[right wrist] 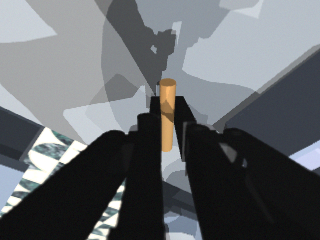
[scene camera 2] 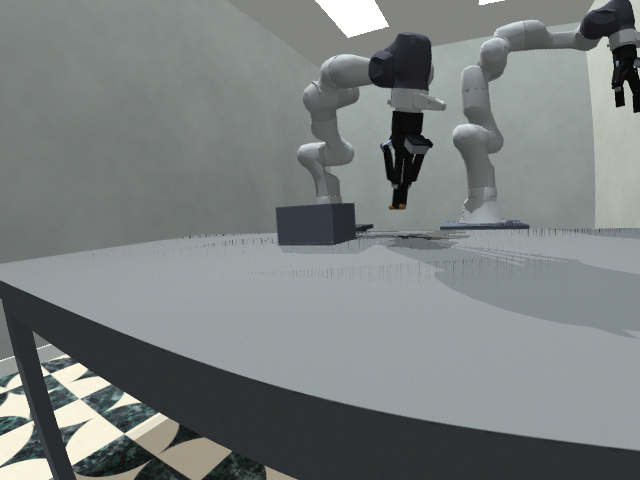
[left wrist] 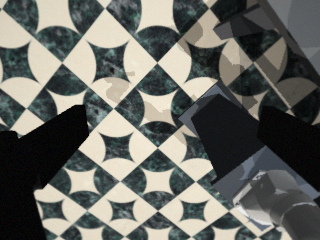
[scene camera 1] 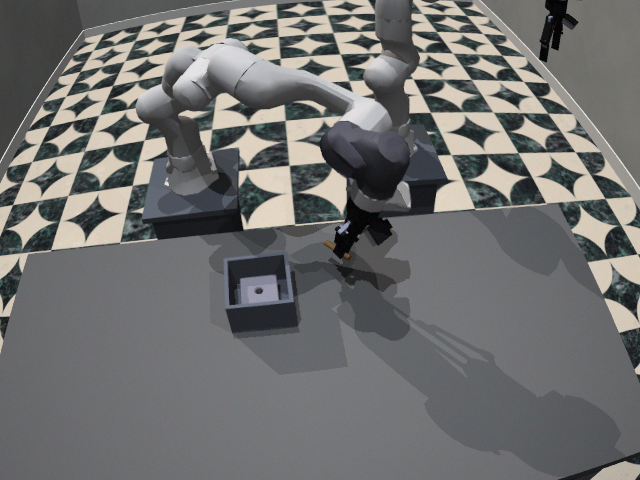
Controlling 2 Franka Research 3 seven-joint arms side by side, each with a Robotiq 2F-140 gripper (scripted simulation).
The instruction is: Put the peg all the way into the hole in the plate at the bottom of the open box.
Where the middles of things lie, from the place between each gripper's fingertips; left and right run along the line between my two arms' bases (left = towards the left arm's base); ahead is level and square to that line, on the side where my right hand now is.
I see the orange peg [right wrist: 167,87] 30 mm below my right hand [scene camera 2: 398,207], 20 mm behind it and 10 mm to the right of it. Round my right hand: dark blue-grey box [scene camera 1: 279,314] 220 mm to the right, 80 mm below, 50 mm ahead; pale plate [scene camera 1: 262,288] 220 mm to the right, 70 mm below, 50 mm ahead.
The orange peg is 42 cm ahead of my left hand, 83 cm to the right of it and 33 cm below it. From my left hand the other things lie so: dark blue-grey box 49 cm ahead, 104 cm to the right, 39 cm below; then pale plate 49 cm ahead, 104 cm to the right, 37 cm below.
